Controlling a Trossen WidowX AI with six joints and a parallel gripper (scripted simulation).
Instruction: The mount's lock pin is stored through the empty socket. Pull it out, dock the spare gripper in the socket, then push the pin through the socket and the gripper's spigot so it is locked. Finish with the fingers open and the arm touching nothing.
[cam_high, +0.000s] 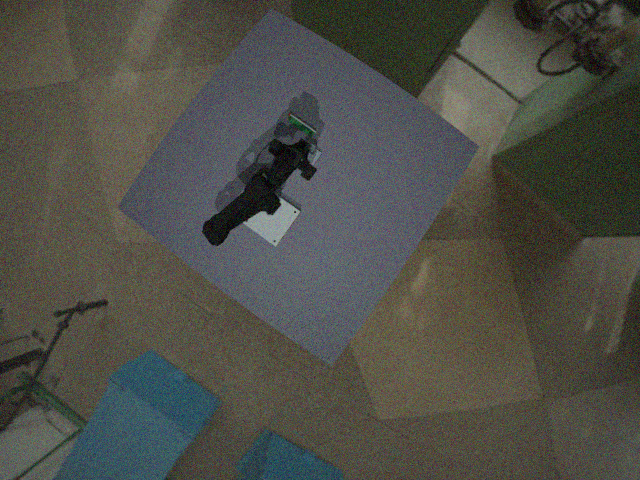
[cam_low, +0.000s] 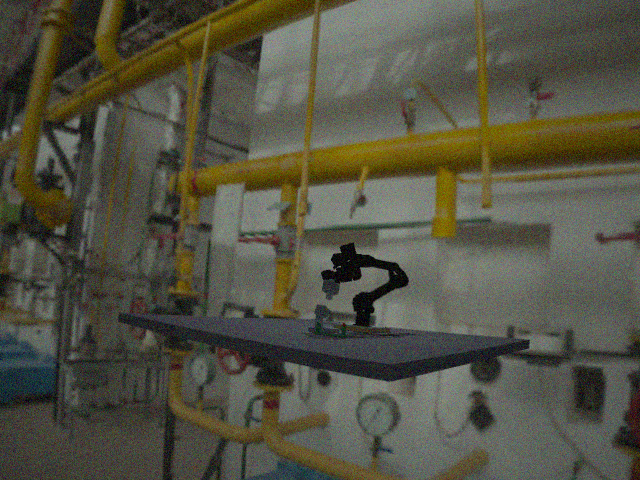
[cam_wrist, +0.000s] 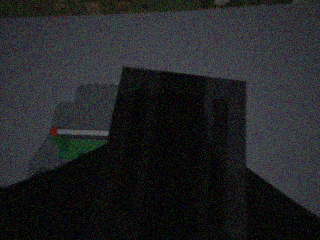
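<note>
The green mount is 13 cm ahead of my gripper tip, 13 cm to the left of it and 18 cm below it. From my gripper tip the other things lie so: spare gripper (2 cm below).
</note>
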